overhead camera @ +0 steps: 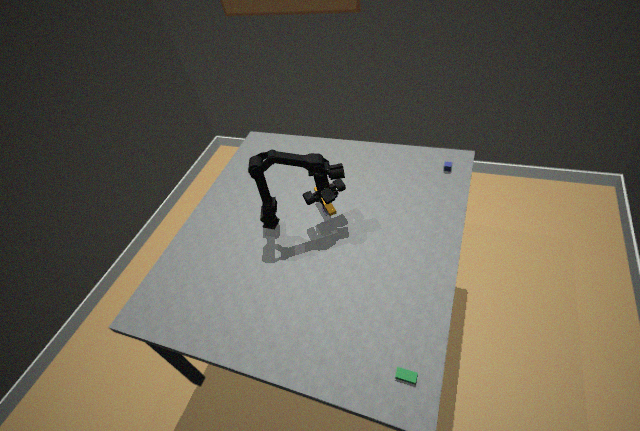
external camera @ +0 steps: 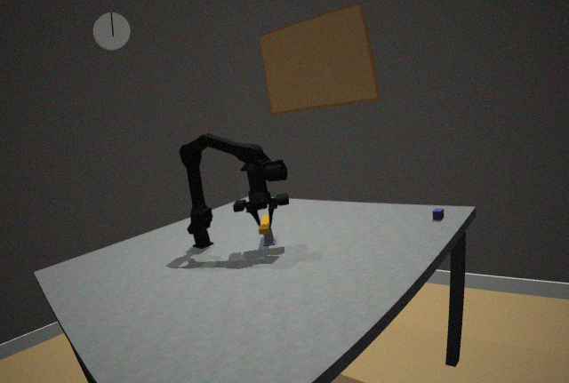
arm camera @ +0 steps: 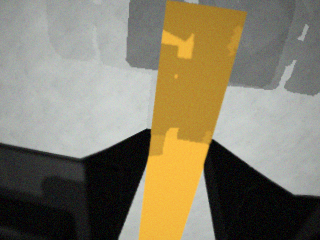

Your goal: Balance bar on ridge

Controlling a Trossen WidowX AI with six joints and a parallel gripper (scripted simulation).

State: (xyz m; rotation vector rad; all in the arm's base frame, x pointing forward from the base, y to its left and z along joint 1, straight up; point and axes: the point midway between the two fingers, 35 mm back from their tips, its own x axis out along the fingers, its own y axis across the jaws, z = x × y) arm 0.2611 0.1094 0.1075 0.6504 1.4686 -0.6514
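Right now my gripper tip is 20 mm past the orange bar and 20 mm to the right of it. Also, from my gripper tip: blue cube 480 mm ahead, 390 mm to the left, 60 mm below; flat green block 480 mm ahead, 610 mm to the right, 60 mm below.
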